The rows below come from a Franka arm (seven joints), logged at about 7 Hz.
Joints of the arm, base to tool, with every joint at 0 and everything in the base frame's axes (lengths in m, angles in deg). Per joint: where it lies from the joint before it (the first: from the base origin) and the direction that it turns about. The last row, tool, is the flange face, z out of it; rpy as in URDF.
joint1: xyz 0 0 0.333 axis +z
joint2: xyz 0 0 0 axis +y
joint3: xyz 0 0 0.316 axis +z
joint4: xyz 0.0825 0 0 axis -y
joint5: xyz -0.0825 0 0.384 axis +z
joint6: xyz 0 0 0 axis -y
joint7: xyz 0.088 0 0 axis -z
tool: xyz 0 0 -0.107 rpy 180 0 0
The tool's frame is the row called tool.
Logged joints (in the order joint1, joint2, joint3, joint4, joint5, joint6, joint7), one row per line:
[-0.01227 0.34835 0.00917 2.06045 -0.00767 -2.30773 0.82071]
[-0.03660 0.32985 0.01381 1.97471 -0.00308 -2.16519 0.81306]
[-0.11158 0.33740 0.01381 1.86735 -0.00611 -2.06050 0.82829]
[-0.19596 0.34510 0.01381 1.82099 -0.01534 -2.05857 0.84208]
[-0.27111 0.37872 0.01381 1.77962 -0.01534 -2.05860 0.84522]
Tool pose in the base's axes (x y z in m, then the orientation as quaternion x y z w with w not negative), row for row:
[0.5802 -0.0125 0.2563 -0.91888 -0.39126 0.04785 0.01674]
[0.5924 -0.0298 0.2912 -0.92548 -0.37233 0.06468 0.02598]
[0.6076 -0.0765 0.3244 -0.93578 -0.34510 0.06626 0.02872]
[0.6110 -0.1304 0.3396 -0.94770 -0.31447 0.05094 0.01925]
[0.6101 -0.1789 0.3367 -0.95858 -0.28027 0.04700 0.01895]
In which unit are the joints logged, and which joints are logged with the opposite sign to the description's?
The joints are logged in radians. Opposite sign: joint3, joint4, joint6, joint7.
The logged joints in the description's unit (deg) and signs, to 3 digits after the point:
[-0.703 19.959 -0.525 -118.055 -0.439 132.223 -47.023]
[-2.097 18.899 -0.791 -113.143 -0.176 124.056 -46.585]
[-6.393 19.332 -0.791 -106.991 -0.350 118.058 -47.458]
[-11.228 19.773 -0.791 -104.335 -0.879 117.947 -48.248]
[-15.533 21.699 -0.791 -101.965 -0.879 117.949 -48.428]

